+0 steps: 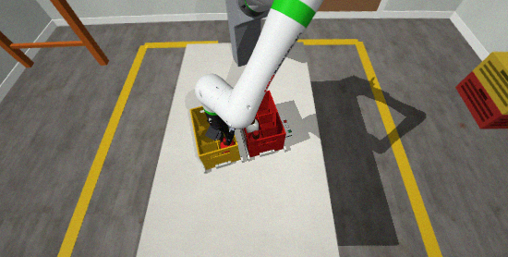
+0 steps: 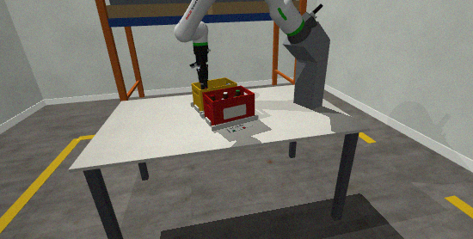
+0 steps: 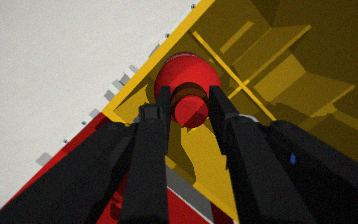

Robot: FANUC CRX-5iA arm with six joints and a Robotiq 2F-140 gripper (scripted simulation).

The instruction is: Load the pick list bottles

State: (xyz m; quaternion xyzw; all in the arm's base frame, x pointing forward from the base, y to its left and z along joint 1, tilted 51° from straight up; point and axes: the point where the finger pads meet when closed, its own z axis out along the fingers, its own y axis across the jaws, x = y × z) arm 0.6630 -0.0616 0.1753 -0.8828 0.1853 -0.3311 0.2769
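The yellow crate lies 50 mm behind my hand, 90 mm to the right of it and 100 mm below it. From my hand the other things lie so: white-capped bottle 150 mm behind, 80 mm to the left, 90 mm below; then blue-labelled bottle 150 mm behind, 100 mm to the right, 90 mm below; then red-labelled bottle 80 mm behind, 130 mm to the left, 90 mm below.
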